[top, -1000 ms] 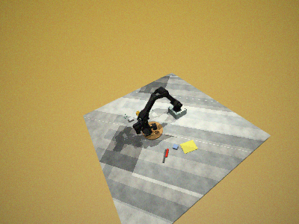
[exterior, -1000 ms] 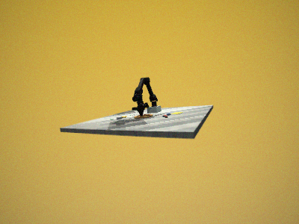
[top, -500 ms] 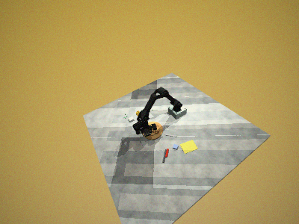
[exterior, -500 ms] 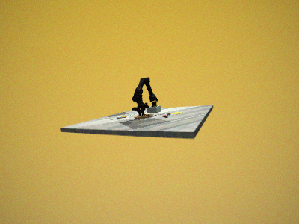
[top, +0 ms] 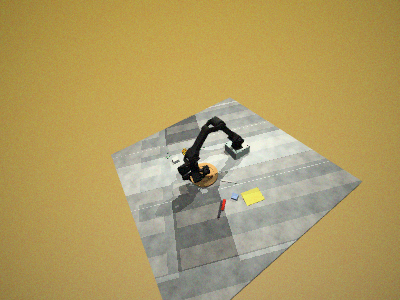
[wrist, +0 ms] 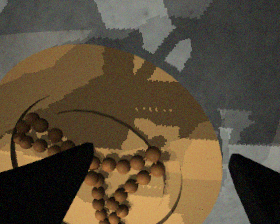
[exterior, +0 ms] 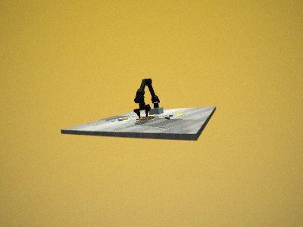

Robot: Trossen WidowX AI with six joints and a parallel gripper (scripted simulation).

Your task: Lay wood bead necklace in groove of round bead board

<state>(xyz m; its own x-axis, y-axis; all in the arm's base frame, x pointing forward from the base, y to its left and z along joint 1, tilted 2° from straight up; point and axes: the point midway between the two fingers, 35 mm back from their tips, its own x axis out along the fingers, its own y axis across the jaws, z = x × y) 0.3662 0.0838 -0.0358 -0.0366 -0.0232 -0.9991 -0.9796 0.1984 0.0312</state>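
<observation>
My gripper tip is 6 cm past the round bead board, 2 cm to the left of it and 1 cm above it. From my gripper tip the other things lie so: thin grey stick 18 cm behind, 10 cm to the left, 2 cm below; then red-handled tool 25 cm to the left, 6 cm behind, 1 cm below; then grey piece 25 cm to the right, 8 cm ahead, 1 cm below.
</observation>
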